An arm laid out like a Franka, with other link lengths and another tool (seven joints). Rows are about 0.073 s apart.
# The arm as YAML. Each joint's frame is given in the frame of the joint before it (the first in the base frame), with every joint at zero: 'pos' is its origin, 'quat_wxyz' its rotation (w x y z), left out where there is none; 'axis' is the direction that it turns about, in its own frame. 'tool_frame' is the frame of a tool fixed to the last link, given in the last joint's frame.
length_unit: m
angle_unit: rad
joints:
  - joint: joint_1
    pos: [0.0, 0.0, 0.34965]
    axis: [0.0, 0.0, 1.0]
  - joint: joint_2
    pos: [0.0, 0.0, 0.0]
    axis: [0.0, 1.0, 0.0]
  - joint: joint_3
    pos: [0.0, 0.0, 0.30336]
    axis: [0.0, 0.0, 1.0]
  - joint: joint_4
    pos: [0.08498, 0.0, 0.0]
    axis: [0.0, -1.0, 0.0]
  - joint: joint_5
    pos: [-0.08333, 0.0, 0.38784]
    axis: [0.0, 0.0, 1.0]
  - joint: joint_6
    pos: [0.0, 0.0, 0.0]
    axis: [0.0, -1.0, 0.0]
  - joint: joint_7
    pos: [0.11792, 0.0, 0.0]
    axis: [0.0, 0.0, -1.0]
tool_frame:
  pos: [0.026, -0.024, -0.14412]
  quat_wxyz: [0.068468, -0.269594, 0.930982, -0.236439]
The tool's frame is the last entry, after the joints.
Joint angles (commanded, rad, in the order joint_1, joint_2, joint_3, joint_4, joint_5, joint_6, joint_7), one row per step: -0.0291, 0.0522, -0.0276, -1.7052, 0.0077, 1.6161, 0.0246; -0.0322, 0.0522, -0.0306, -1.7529, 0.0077, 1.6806, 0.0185; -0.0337, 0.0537, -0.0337, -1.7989, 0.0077, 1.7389, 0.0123; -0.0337, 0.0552, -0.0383, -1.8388, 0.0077, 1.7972, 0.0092; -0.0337, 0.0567, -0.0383, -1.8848, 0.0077, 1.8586, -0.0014; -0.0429, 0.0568, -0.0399, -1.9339, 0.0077, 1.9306, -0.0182; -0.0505, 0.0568, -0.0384, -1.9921, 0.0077, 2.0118, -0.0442; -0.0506, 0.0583, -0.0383, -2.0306, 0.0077, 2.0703, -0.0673; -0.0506, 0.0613, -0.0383, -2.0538, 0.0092, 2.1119, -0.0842
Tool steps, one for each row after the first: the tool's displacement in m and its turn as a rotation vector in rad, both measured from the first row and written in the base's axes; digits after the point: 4 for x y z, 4 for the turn. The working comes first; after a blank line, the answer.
Tool pose at each row, in the base's axes (x y z in m, rotation vector in rad; the steps are taken from these numbers as rounded here): 0.6165, -0.0584, 0.4951, 0.7727, -2.9568, 0.6745; 0.6190, -0.0622, 0.4782, -0.7682, 2.9646, -0.6834; 0.6202, -0.0651, 0.4606, -0.7637, 2.9542, -0.6857; 0.6216, -0.0681, 0.4463, -0.7515, 2.9401, -0.6907; 0.6219, -0.0679, 0.4292, -0.7579, 2.9216, -0.6928; 0.6215, -0.0743, 0.4131, -0.7527, 2.8979, -0.6976; 0.6198, -0.0775, 0.3938, -0.7665, 2.8658, -0.7009; 0.6190, -0.0769, 0.3810, -0.7872, 2.8358, -0.7034; 0.6193, -0.0765, 0.3730, -0.7998, 2.8125, -0.7045

0.0025, -0.0038, -0.0169, -0.0004, -0.0169, -0.0005; 0.0037, -0.0067, -0.0345, -0.0007, -0.0277, 0.0006; 0.0051, -0.0097, -0.0488, -0.0020, -0.0445, -0.0012; 0.0054, -0.0095, -0.0659, -0.0021, -0.0586, 0.0089; 0.0050, -0.0159, -0.0820, -0.0029, -0.0814, 0.0144; 0.0033, -0.0191, -0.1013, -0.0032, -0.1046, 0.0338; 0.0025, -0.0185, -0.1141, -0.0036, -0.1231, 0.0565; 0.0028, -0.0181, -0.1221, -0.0032, -0.1387, 0.0723
